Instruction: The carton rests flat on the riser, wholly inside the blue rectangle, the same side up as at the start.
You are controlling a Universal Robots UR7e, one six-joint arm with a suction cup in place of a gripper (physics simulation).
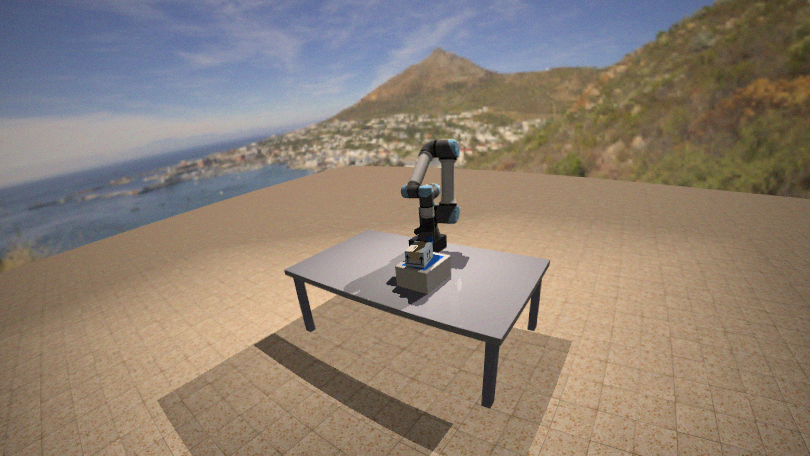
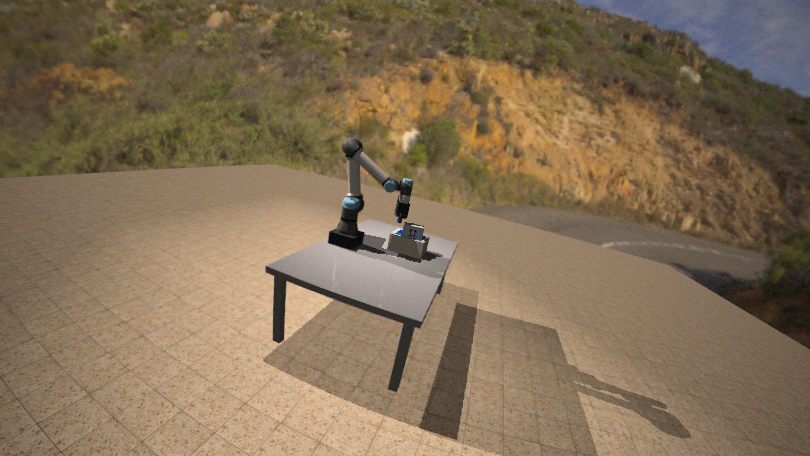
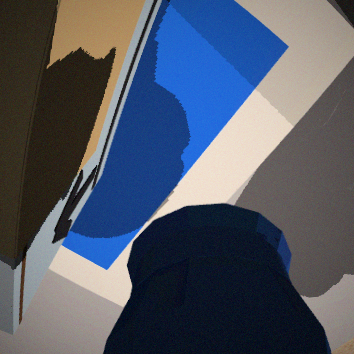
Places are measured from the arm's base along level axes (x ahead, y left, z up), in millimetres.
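Pixels of known places: hand, its tool point: (image 1: 429, 241) (image 2: 399, 222) (image 3: 209, 274); arm's base, origin of its link: (image 2: 347, 231).
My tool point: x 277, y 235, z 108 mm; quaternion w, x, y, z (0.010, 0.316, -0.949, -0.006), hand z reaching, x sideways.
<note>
For each thing: its middle in the pictures, then the offset to it from my tool point. Level surfaces: height alone.
- carton, middle of its body: (image 1: 419, 254) (image 2: 413, 230) 111 mm ahead, 16 mm left, 31 mm down
- beige riser, middle of its body: (image 3: 53, 53) (image 1: 424, 270) (image 2: 408, 242) 95 mm ahead, 28 mm left, 134 mm down
- blue rectangle, middle of its body: (image 1: 423, 260) 95 mm ahead, 28 mm left, 74 mm down
- grey table, height of its surface: 194 mm down
The carton (image 1: 419, 255) (image 2: 414, 229) (image 3: 84, 31) has a tan top and pale sides with black arrows. It stands on the beige riser (image 1: 423, 278) (image 2: 406, 245) (image 3: 232, 154), over one end of the blue rectangle (image 1: 435, 261) (image 3: 200, 81). Whether it lies wholly inside the rectangle I cannot tell. My suction cup (image 1: 424, 237) (image 2: 400, 218) (image 3: 211, 281) is dark blue. It hangs low beside the carton, over the riser's edge next to the rectangle. It holds nothing and touches nothing.
The riser stands on a grey table (image 1: 498, 294) (image 2: 368, 278) (image 3: 316, 197). The arm's black base (image 2: 345, 238) is mounted at the table's back edge, close behind the riser. Tiled floor lies all around.
</note>
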